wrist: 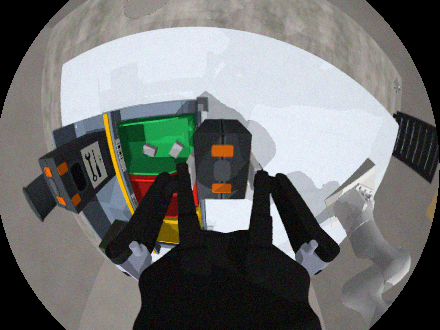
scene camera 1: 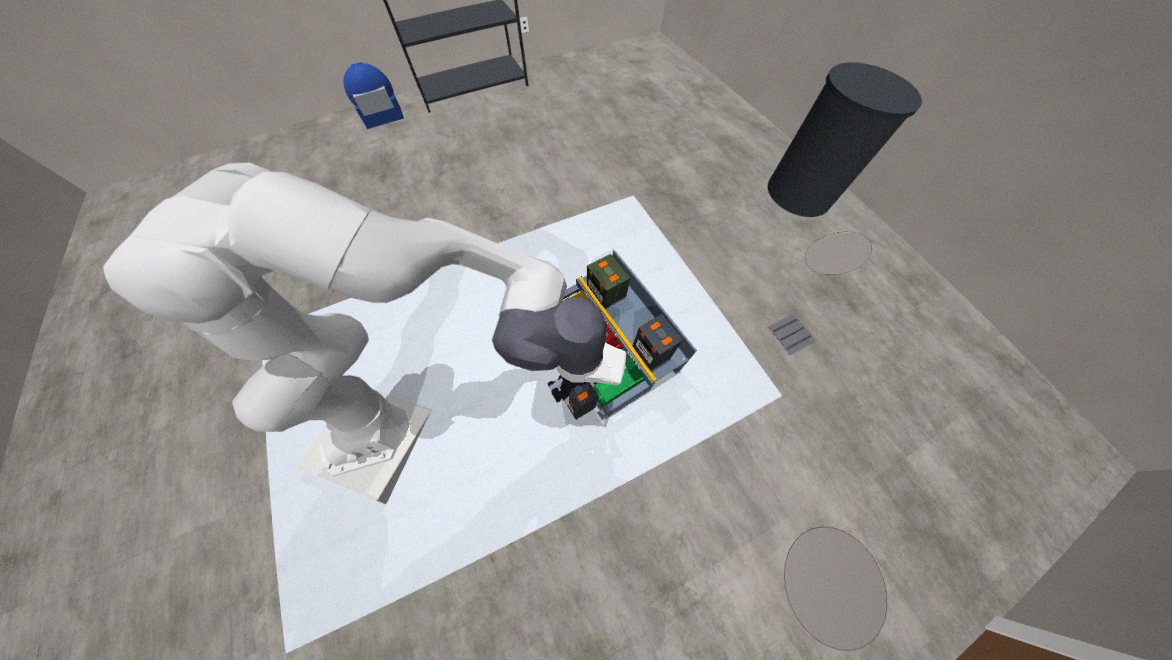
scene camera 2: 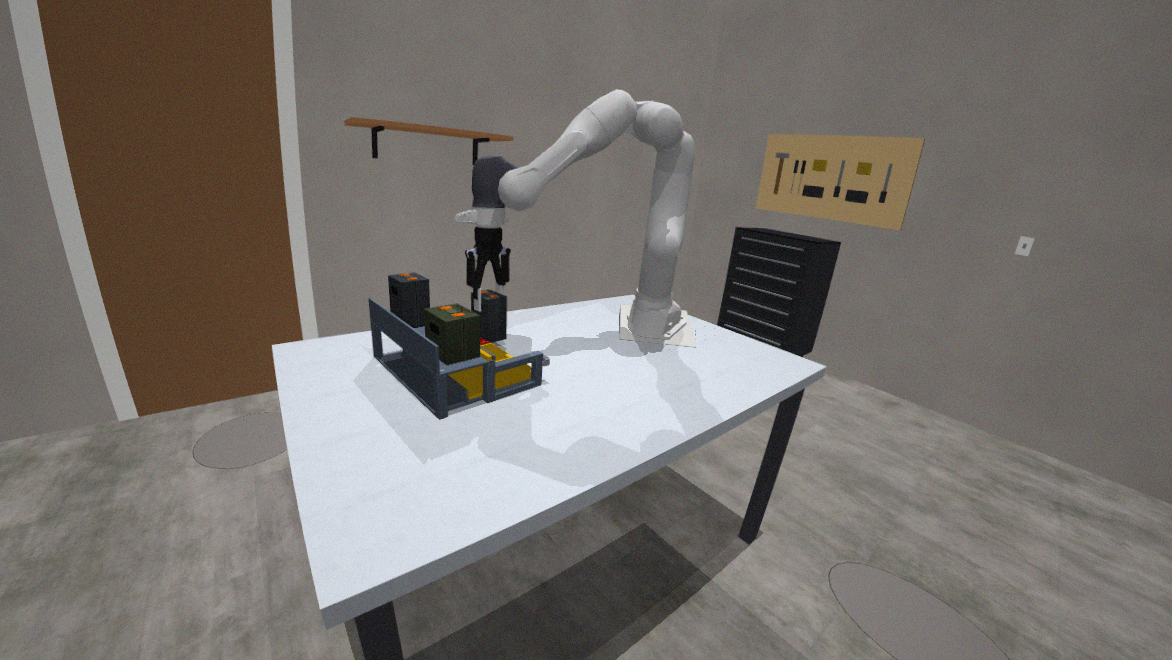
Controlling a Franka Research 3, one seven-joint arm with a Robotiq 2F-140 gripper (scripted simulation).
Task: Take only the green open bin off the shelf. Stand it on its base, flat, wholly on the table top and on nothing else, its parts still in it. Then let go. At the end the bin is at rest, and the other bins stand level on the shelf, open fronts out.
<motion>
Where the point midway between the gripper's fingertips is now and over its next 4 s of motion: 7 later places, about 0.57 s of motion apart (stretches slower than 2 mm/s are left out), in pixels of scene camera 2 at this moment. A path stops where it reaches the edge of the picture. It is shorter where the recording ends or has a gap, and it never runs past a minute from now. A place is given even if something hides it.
The gripper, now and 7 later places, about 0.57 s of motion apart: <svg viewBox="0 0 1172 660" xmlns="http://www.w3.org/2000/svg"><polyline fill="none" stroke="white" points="488,308 489,308 500,313 514,320 526,324 537,328 548,330 550,330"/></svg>
</motion>
